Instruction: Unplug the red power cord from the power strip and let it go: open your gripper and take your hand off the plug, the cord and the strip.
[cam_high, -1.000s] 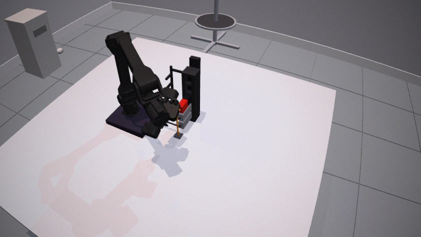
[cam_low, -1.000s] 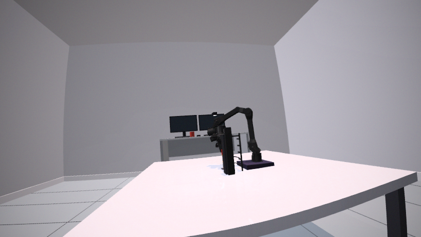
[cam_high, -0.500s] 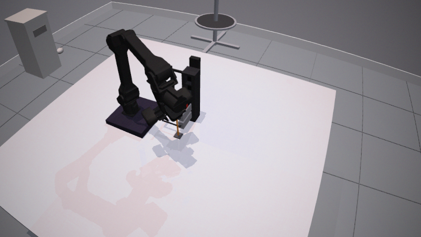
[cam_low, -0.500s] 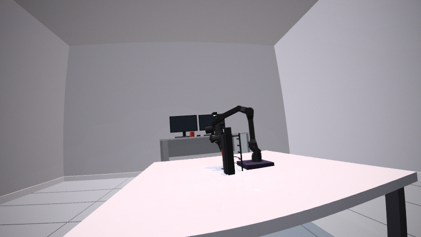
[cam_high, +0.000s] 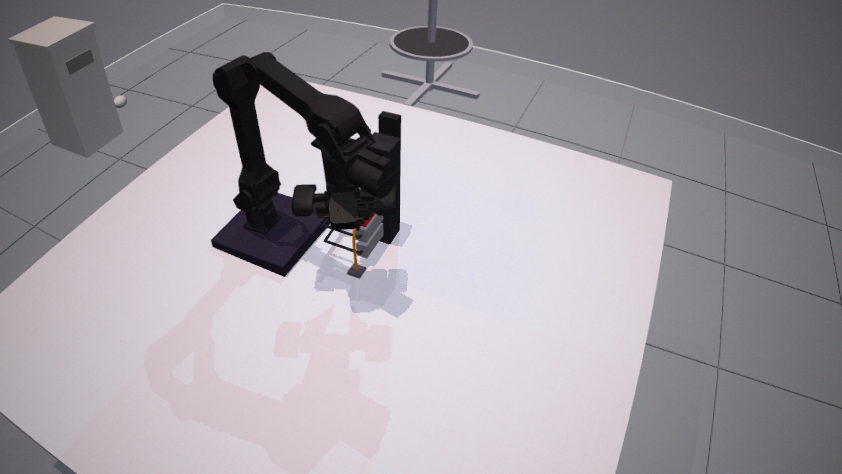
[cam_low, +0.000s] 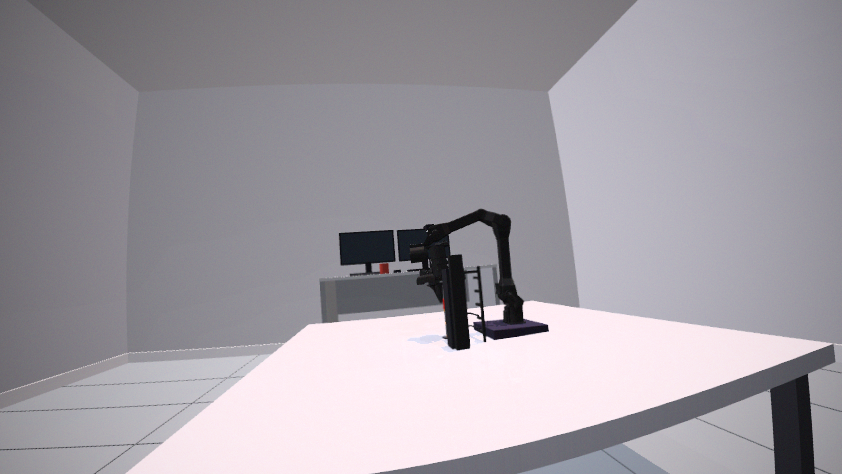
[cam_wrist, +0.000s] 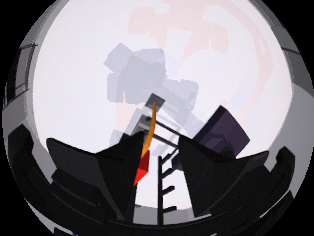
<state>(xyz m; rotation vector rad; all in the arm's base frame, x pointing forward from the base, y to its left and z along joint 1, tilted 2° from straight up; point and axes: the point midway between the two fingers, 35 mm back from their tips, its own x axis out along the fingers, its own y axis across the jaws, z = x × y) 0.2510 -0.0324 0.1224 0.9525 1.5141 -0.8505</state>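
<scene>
My gripper tip is 8 cm to the right of the red plug and 1 cm below it. Round my gripper tip: grey foot 1 cm ahead, 1 cm to the left, 12 cm below.
</scene>
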